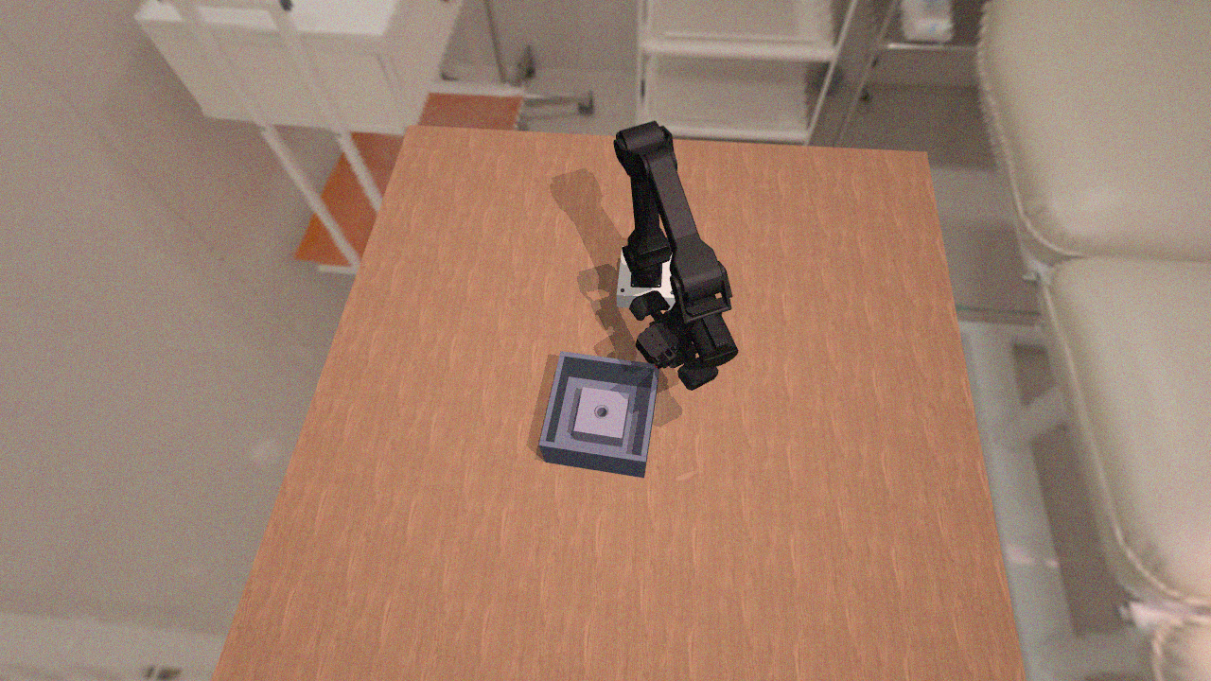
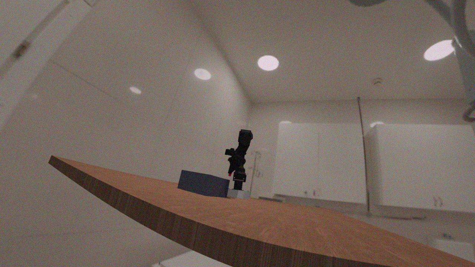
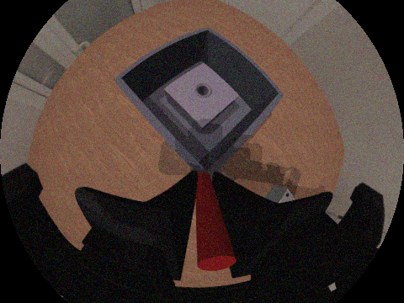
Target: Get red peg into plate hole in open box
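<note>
Right now my gripper tip is 70 mm short of the pale plate, 100 mm to the left of it and 90 mm above it. The rest, counted from my gripper tip: red peg (10 mm behind, 10 mm to the left, 30 mm above); blue-grey box (70 mm ahead, 100 mm to the right, 110 mm below).
</note>
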